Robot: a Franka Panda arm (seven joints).
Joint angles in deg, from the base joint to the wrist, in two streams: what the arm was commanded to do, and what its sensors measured. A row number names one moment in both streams.
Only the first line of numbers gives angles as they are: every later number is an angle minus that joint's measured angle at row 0.
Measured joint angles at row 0: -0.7 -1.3 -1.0 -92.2 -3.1 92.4 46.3
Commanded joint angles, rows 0 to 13: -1.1 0.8 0.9 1.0 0.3 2.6 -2.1; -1.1 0.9 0.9 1.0 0.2 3.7 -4.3; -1.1 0.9 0.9 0.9 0.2 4.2 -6.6; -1.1 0.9 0.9 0.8 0.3 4.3 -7.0; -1.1 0.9 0.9 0.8 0.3 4.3 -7.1; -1.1 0.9 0.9 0.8 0.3 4.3 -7.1; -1.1 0.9 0.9 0.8 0.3 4.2 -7.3; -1.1 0.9 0.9 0.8 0.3 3.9 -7.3; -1.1 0.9 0.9 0.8 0.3 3.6 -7.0; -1.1 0.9 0.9 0.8 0.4 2.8 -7.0; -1.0 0.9 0.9 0.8 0.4 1.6 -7.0; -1.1 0.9 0.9 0.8 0.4 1.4 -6.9; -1.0 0.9 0.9 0.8 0.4 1.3 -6.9; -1.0 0.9 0.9 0.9 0.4 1.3 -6.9
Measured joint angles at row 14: -0.2 0.7 0.0 0.0 0.0 2.6 -6.3
